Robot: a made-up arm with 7 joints.
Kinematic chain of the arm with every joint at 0, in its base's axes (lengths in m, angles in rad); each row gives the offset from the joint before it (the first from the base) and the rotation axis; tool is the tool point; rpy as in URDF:
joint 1: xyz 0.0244 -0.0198 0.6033 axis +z
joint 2: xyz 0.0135 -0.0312 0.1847 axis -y
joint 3: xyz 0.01 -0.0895 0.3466 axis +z
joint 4: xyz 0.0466 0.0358 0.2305 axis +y
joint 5: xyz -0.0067 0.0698 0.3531 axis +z
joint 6: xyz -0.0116 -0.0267 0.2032 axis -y
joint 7: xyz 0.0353 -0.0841 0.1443 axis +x
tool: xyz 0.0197 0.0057 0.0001 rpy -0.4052 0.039 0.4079
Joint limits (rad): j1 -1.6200..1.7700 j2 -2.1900..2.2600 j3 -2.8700..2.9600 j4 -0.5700..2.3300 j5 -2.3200..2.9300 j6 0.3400..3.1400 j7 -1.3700..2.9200
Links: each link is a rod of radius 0.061 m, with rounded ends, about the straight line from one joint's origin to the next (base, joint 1, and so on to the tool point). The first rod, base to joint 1, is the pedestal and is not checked.
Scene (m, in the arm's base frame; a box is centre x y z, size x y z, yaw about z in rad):
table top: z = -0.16
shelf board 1: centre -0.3 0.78 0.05 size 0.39 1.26 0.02 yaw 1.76
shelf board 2: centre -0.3 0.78 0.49 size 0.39 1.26 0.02 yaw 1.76
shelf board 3: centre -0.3 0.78 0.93 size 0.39 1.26 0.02 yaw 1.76
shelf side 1: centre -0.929 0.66 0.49 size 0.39 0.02 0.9 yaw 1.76
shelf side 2: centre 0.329 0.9 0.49 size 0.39 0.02 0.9 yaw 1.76
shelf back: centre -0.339 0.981 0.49 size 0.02 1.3 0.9 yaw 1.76
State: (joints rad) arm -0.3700 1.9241 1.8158 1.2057 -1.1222 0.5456 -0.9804
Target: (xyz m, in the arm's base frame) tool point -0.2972 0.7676 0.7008
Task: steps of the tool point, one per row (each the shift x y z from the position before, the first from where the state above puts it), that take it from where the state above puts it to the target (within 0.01 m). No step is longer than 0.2 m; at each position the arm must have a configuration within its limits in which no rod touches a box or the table.
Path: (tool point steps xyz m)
1: -0.0020 -0.1201 0.0115
2: 0.0246 -0.1422 -0.0046
3: 0.0571 -0.1536 -0.0069
4: 0.0369 0.0526 0.1218
5: 0.0509 0.0257 0.1254
6: 0.0649 -0.0024 0.1175
7: 0.0759 -0.0277 0.0987
8: -0.0514 0.0986 0.0070
9: -0.0316 0.1030 0.0041
10: -0.0094 0.1037 -0.0017
11: 0.0146 0.1007 -0.0094

